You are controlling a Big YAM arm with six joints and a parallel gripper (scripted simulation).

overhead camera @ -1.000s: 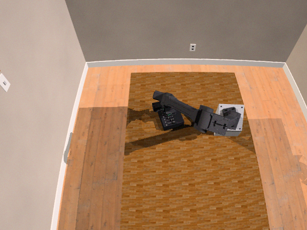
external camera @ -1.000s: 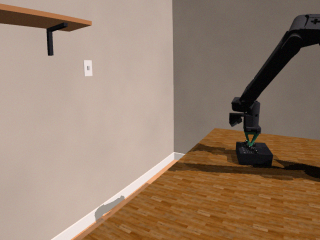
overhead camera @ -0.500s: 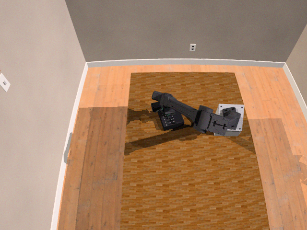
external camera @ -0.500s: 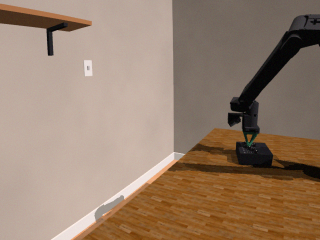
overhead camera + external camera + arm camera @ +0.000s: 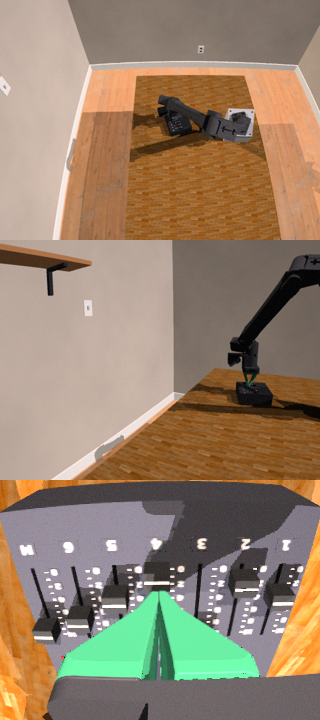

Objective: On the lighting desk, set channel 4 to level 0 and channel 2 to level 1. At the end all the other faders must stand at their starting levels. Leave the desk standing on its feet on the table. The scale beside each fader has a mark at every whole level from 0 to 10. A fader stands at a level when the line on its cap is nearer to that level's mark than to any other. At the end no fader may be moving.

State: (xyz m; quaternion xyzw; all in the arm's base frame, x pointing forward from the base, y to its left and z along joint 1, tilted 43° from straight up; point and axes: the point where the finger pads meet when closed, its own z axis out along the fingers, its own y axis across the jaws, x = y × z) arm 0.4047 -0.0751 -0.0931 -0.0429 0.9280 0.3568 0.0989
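My gripper is now 1 cm short of the channel 4 fader cap and 1 cm above it. The rest, counted from my hand: channel 5 fader cap (2 cm to the left, 1 cm below); channel 2 fader cap (4 cm to the right, 2 cm ahead, 1 cm below); channel 3 cap (3 cm to the right, 3 cm behind, 1 cm below).
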